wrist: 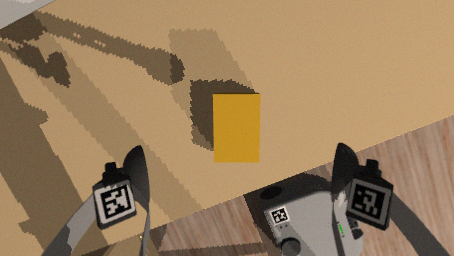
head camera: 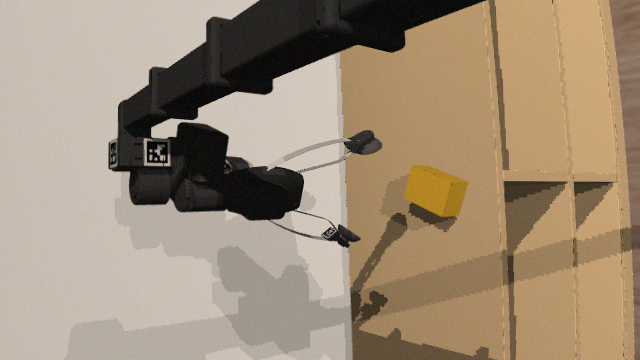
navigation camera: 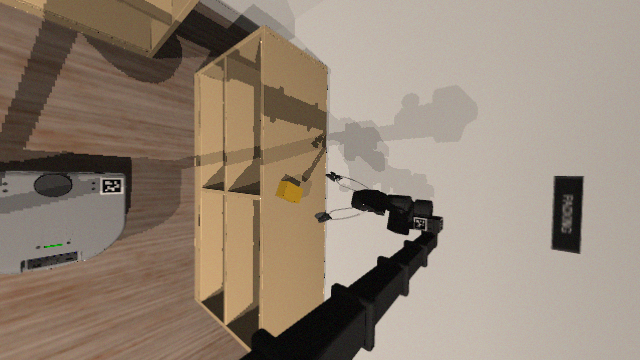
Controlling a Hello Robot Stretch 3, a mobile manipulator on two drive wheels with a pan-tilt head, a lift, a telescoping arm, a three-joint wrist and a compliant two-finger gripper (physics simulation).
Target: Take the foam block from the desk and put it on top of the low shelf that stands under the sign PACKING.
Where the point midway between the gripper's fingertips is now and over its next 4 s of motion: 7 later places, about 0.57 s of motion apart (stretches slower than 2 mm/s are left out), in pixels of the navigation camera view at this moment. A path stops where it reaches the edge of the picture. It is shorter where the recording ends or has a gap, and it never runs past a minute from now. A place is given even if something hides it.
My gripper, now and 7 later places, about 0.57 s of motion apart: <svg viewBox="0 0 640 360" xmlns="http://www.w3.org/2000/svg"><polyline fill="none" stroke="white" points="321,195 317,196 305,196 286,198 263,201 233,203 197,207 167,210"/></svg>
